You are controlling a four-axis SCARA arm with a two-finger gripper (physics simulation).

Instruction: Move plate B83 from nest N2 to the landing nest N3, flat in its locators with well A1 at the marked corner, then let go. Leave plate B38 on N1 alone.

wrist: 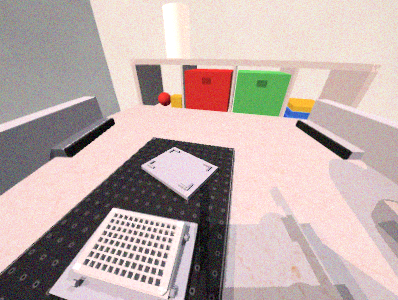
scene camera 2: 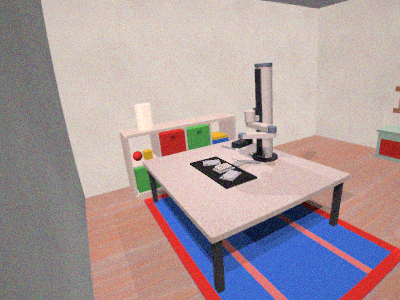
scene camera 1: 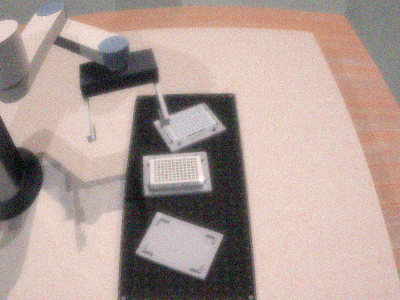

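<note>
Plate B83, white with a grid of wells, sits on the middle nest N2 and looks flat. The landing nest N3 is a bare pale slab with corner locators, set at an angle. Plate B38, paler, sits on the far nest N1. My gripper is open with nothing between its fingers. It hangs above the table, left of the plates in scene camera 1; one finger overlaps the edge of N1 there. The A1 marks are too blurred to read.
The nests stand on a black perforated board on the table. The arm's column stands behind the board. A shelf unit with red and green bins is beyond the table.
</note>
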